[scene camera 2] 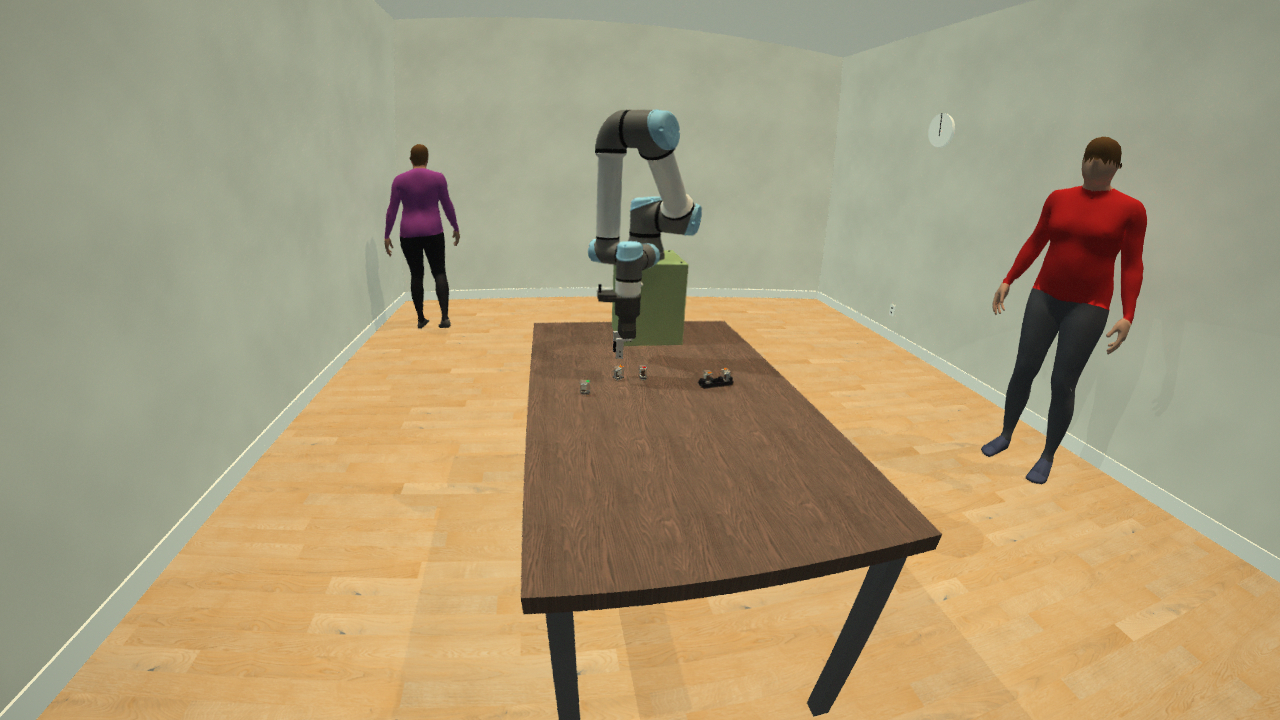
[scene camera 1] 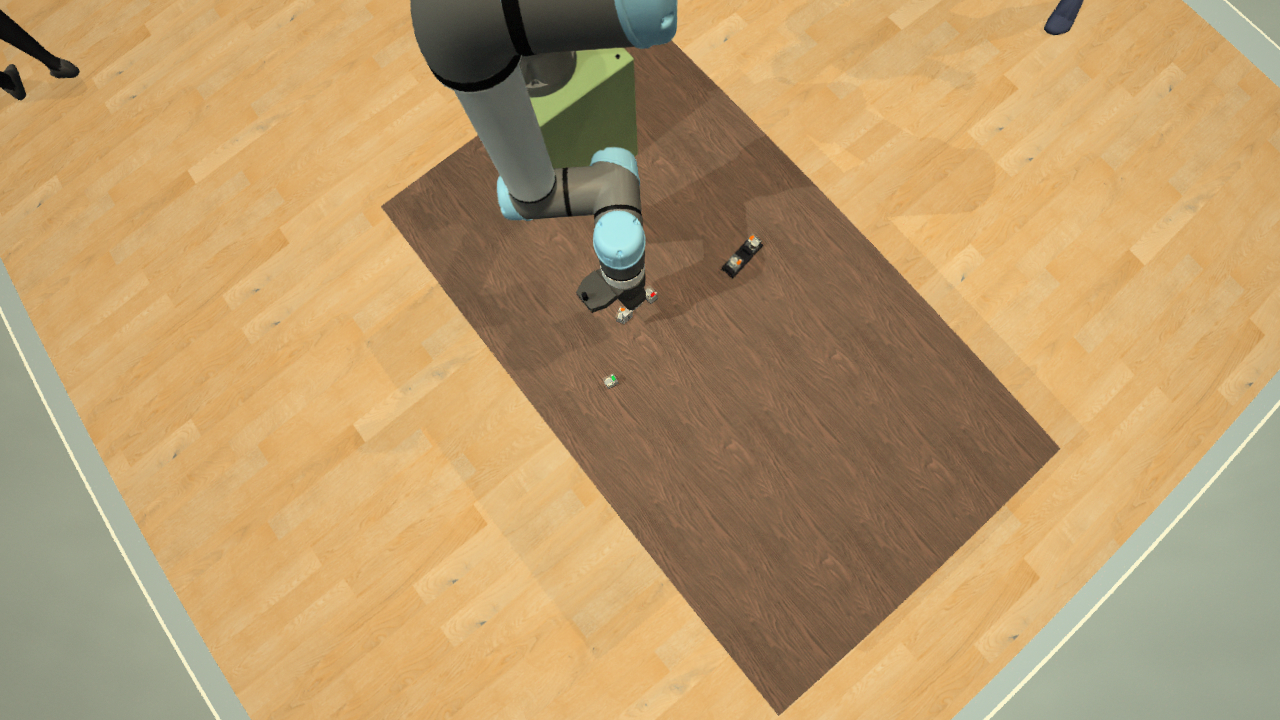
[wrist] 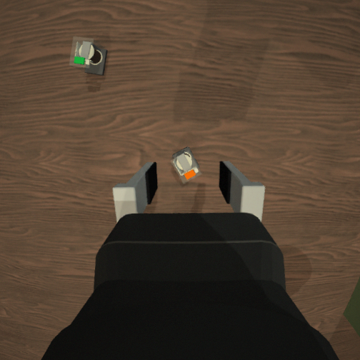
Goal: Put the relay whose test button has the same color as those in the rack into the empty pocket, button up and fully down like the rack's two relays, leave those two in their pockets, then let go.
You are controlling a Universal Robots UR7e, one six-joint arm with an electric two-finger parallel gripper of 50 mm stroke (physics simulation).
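Frame: origin at the arm's base, x ahead, y left, z up, level; centimetres.
Seen in the pictures: gripper, fingertip midpoint: (scene camera 2: 617,355) (scene camera 1: 619,308); arm's base, origin of the base link: (scene camera 1: 536,61).
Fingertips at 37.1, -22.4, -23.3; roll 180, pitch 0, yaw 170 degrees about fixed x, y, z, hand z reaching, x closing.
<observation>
Offsets run from my fingertips to a thing's top centre, as dx, dy, dz. Level surfaces: height alone.
A relay with an orange test button @[+0.2, +0.3, -3.8] (scene camera 1: 622,314) (scene camera 2: 618,373) (wrist: 185,164) stands on the table. In the wrist view it shows between the fingertips, turned a little against them. My gripper (scene camera 2: 618,345) (wrist: 187,174) is open and empty, pointing down above this relay. In scene camera 1 the fingers are hidden by the arm. The black rack @[+12.3, +28.7, -5.9] (scene camera 1: 742,257) (scene camera 2: 716,382) lies farther right, with an orange-button relay @[+12.4, +31.9, -3.4] (scene camera 1: 753,241) (scene camera 2: 725,373) and another orange-button relay @[+12.1, +25.5, -3.4] (scene camera 1: 734,262) (scene camera 2: 707,377) at its two ends. The empty pocket is between them.
A relay with a red button @[+2.0, +7.9, -3.8] (scene camera 1: 651,294) (scene camera 2: 642,371) stands close to the orange one, on the rack's side. A relay with a green button @[+7.7, -12.6, -3.8] (scene camera 1: 610,381) (scene camera 2: 584,386) (wrist: 87,54) stands farther off on the table @[dz -8.2] (scene camera 1: 805,429) (scene camera 2: 680,483). Two people stand on the floor away from the table.
</observation>
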